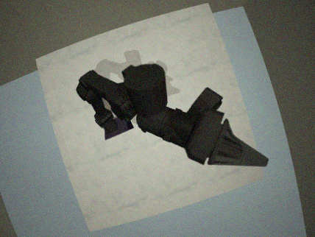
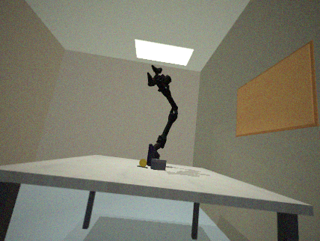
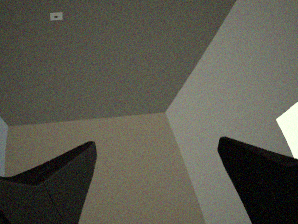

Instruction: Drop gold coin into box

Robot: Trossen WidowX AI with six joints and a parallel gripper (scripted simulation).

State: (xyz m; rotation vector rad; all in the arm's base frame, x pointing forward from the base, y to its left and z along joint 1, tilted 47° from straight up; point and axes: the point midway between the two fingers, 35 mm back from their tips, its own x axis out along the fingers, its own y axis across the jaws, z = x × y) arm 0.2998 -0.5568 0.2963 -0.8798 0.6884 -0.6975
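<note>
The gold coin is 130 mm behind my gripper tip, 70 mm to the left of it and 720 mm below it.
</note>
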